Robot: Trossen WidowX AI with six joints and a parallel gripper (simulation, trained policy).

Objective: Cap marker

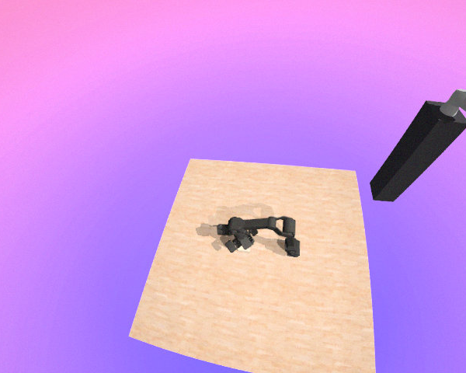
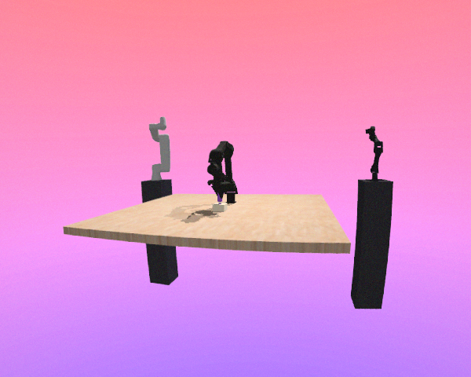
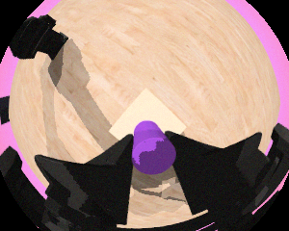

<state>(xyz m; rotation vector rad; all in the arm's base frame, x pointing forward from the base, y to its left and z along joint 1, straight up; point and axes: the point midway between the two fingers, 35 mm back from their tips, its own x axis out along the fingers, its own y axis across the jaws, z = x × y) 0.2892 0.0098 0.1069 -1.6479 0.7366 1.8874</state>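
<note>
Now: the purple cap 10 mm above my gripper tip. Round my gripper tip: holder block (50 mm below).
</note>
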